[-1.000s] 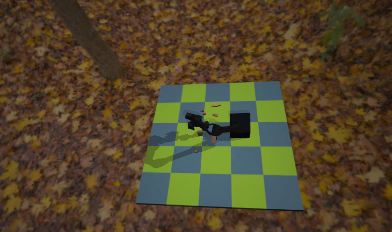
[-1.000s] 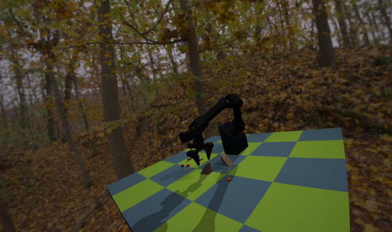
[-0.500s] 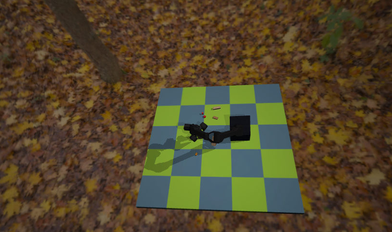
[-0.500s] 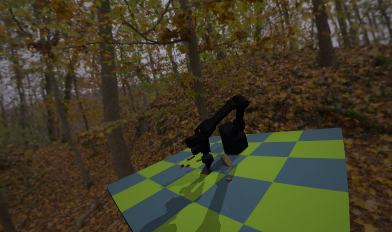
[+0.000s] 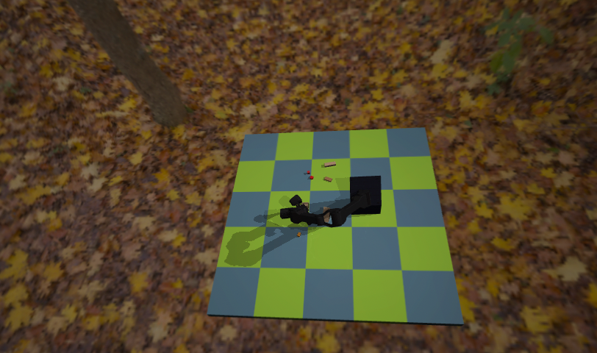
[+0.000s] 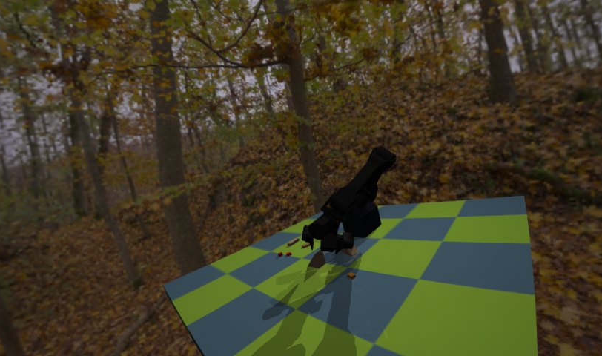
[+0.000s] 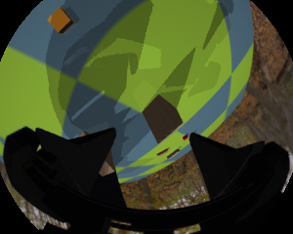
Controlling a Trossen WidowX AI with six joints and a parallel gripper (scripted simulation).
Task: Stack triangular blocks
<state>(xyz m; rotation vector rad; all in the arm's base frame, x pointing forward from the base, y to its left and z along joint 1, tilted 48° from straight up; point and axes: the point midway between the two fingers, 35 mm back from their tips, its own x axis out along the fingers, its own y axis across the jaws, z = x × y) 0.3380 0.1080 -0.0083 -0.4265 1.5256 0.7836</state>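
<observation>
My gripper tip is now 10 mm short of the triangular block, 30 mm to the left of it and 40 mm above it. The rest, counted from my gripper tip: small orange cube (30 mm ahead, 150 mm to the left, 50 mm below).
</observation>
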